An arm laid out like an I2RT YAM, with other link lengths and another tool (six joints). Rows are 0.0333 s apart.
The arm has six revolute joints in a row. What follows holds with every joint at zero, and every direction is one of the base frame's. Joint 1 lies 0.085 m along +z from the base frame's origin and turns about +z. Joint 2 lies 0.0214 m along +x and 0.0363 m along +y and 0.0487 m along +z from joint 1 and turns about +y. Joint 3 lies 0.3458 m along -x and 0.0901 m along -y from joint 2 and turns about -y. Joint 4 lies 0.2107 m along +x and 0.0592 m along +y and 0.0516 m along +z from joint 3 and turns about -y. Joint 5 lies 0.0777 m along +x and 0.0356 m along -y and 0.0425 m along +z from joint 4 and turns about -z. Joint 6 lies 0.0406 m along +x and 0.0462 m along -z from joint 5 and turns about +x. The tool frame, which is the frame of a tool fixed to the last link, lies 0.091 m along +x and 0.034 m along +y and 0.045 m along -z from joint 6; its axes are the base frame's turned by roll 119.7, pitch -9.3 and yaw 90 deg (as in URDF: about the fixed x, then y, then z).
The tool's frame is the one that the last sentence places.
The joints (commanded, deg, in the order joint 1, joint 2, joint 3, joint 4, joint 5, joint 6), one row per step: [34.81, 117.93, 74.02, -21.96, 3.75, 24.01]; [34.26, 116.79, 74.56, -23.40, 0.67, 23.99]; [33.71, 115.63, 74.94, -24.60, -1.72, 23.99]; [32.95, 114.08, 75.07, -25.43, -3.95, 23.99]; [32.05, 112.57, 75.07, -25.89, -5.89, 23.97]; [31.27, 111.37, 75.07, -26.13, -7.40, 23.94]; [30.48, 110.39, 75.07, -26.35, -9.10, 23.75]
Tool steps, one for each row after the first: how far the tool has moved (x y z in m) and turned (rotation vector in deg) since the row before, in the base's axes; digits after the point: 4 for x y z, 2 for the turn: [-0.0042, 0.0008, 0.0111, 2.44, 1.39, 0.73]; [-0.0033, -0.0005, 0.0105, 1.99, 0.93, 0.44]; [-0.0024, -0.0023, 0.0125, 2.15, 0.40, 0.19]; [-0.0012, -0.0034, 0.0118, 2.03, 0.04, -0.03]; [-0.0005, -0.0031, 0.0095, 1.64, -0.12, -0.07]; [-0.0008, -0.0029, 0.0081, 1.62, 0.05, 0.17]
